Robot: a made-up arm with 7 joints.
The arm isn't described. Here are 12 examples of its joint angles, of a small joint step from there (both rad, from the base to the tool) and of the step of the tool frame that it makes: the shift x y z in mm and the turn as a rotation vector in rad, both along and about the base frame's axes.
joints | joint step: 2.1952 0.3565 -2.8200 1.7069 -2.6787 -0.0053 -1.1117 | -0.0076 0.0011 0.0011 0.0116 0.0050 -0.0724 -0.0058
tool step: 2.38 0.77 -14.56 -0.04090 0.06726 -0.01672
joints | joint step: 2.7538 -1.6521 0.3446 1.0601 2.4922 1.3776 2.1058 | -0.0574 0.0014 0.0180 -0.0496 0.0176 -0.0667 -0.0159
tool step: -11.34 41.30 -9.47 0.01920 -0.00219 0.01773
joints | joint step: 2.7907 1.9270 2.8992 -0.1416 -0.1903 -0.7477 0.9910 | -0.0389 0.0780 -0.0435 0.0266 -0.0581 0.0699 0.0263
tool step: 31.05 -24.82 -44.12 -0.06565 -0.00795 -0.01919
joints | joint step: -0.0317 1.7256 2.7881 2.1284 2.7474 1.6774 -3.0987 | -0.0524 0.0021 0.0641 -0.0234 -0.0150 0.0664 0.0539
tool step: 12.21 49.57 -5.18 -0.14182 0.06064 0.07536
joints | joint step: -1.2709 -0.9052 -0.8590 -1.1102 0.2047 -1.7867 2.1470 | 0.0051 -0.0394 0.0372 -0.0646 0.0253 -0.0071 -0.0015
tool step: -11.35 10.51 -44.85 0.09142 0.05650 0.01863
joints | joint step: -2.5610 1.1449 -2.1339 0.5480 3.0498 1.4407 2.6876 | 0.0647 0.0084 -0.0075 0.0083 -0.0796 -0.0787 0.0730
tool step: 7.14 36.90 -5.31 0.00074 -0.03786 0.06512
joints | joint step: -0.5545 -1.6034 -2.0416 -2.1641 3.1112 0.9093 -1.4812 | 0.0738 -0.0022 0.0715 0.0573 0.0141 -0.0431 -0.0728
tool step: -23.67 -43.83 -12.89 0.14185 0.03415 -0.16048
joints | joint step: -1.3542 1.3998 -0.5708 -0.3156 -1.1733 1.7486 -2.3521 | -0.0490 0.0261 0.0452 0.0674 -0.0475 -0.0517 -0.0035
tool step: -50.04 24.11 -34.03 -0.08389 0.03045 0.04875
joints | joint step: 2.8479 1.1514 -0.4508 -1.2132 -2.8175 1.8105 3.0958 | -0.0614 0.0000 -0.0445 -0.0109 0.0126 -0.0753 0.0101
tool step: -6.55 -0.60 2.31 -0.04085 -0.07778 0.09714
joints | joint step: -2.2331 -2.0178 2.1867 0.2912 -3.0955 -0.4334 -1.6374 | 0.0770 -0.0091 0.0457 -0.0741 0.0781 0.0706 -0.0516
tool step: -63.89 -83.73 -0.02 -0.13178 0.05741 -0.15124
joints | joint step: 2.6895 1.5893 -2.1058 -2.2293 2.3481 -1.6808 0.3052 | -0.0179 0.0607 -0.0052 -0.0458 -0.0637 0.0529 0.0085
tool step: 25.60 4.97 -9.06 0.03341 -0.03336 -0.09331
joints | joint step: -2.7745 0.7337 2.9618 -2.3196 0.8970 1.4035 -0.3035 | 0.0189 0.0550 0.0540 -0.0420 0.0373 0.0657 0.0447
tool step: 21.21 16.48 -22.63 0.00200 -0.02246 -0.01735
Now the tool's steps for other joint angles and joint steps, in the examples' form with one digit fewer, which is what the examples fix.
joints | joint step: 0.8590 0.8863 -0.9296 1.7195 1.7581 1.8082 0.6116 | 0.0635 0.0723 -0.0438 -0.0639 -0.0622 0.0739 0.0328
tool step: -11.4 -27.6 -17.2 0.0814 0.0532 -0.1459
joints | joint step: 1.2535 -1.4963 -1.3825 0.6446 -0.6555 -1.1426 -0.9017 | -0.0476 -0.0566 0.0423 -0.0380 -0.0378 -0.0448 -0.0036
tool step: -65.6 -5.2 -39.6 -0.0181 -0.0374 0.1288
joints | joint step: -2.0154 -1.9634 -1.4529 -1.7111 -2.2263 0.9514 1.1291 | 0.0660 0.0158 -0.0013 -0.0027 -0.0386 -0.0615 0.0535
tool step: 5.2 -33.9 10.5 0.0273 -0.0614 -0.0979
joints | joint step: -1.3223 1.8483 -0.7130 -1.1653 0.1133 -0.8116 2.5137 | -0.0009 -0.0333 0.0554 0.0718 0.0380 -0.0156 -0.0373
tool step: -21.5 33.7 24.0 -0.0303 -0.0688 0.0608
